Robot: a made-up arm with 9 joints. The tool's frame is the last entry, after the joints.
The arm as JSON. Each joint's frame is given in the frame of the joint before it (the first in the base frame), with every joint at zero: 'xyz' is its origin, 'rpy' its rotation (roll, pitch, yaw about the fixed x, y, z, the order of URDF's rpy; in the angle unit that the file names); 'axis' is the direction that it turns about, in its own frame. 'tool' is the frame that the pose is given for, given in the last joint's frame.
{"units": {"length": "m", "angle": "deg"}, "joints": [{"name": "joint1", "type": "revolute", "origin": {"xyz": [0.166, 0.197, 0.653], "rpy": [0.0, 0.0, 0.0]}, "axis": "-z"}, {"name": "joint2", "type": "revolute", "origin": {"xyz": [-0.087, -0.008, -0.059], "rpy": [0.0, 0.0, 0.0]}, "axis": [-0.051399, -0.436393, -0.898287]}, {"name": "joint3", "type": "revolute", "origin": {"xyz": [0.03, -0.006, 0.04], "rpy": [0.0, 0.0, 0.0]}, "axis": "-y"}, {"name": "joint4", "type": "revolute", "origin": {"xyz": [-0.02, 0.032, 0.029], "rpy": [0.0, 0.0, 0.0]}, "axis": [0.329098, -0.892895, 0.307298]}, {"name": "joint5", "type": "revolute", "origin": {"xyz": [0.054, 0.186, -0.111], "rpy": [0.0, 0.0, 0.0]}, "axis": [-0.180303, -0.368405, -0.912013]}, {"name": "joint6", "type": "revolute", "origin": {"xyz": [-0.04, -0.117, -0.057], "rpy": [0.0, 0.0, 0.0]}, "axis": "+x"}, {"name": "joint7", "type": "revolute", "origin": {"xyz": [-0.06, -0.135, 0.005], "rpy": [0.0, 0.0, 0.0]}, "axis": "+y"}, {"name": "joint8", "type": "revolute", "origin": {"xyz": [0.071, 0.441, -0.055], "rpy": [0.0, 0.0, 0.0]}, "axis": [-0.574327, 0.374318, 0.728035]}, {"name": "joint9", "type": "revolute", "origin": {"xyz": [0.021, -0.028, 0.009], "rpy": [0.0, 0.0, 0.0]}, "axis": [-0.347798, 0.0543, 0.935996]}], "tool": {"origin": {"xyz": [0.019, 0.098, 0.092], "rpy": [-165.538, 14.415, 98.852]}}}
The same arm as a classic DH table. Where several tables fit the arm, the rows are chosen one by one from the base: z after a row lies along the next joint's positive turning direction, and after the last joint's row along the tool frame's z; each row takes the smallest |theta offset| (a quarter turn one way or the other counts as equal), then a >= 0, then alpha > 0; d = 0 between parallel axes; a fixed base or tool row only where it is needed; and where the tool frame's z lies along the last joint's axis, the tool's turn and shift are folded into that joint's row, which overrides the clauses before.
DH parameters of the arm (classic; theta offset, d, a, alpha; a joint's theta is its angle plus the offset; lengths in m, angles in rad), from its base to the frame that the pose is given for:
base (fixed): 0.8706 0.0000 0.2576 3.1416
joint1: 0.9878 -0.6310 -0.0855 -0.4549
joint2: -0.1304 -0.0050 0.0277 -1.1192
joint3: -0.7625 -0.0161 -0.0348 -0.4671
joint4: 0.5747 -0.1707 0.1269 1.5814
joint5: -1.2317 0.1193 -0.0871 -1.7521
joint6: -1.1869 -0.0823 -0.0050 -1.5708
joint7: 0.9029 0.3412 -0.0217 -1.1871
joint8: 0.7875 -0.1774 0.0013 -0.4475
joint9: 1.2706 0.0400 -0.0652 2.5320
tool (fixed): -2.9139 -0.1459 0.0000 0.0000

